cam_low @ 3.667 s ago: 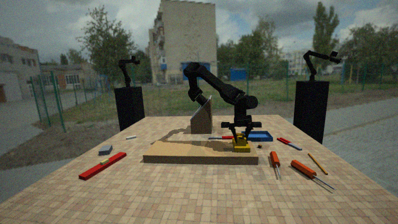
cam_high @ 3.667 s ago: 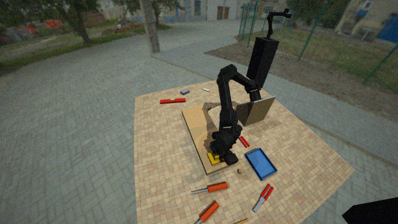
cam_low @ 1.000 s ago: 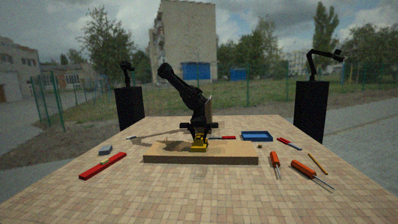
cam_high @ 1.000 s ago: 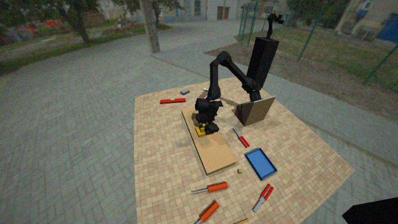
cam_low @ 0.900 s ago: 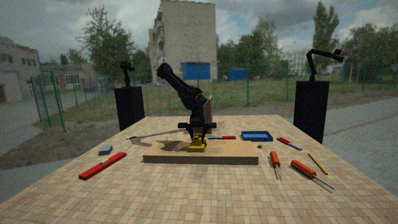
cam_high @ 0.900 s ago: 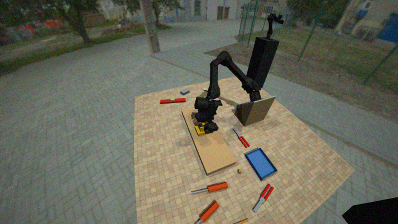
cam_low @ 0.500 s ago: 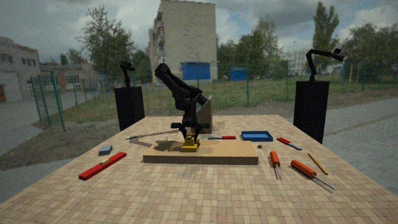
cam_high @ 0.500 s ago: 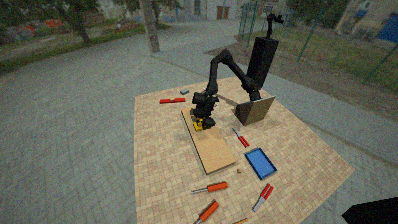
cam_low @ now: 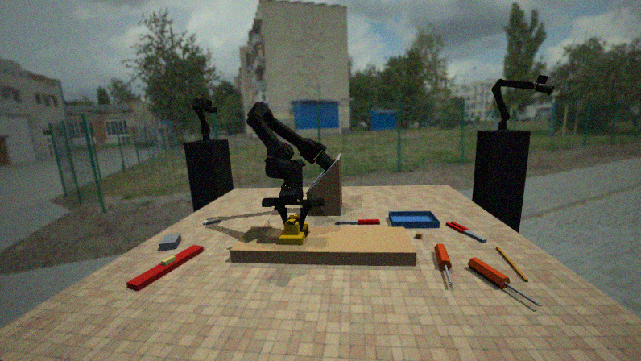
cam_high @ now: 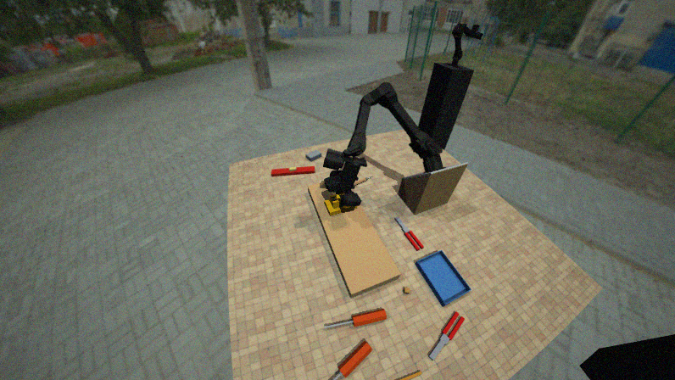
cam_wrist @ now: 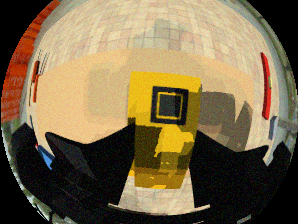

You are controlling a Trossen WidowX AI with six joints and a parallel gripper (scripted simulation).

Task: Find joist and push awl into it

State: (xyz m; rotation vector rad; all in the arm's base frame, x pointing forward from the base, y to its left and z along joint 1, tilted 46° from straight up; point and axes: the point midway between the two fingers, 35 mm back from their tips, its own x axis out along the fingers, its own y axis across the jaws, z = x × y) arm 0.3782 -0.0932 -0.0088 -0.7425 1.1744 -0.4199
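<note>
Right now the blue tray is 260 mm behind my gripper tip, 390 mm to the left of it and 50 mm below it. Round my gripper tip: small cube: 120 mm behind, 390 mm to the left, 60 mm below; then stud finder: 10 mm ahead, 20 mm above; then red level: 160 mm ahead, 330 mm to the right, 50 mm below.
</note>
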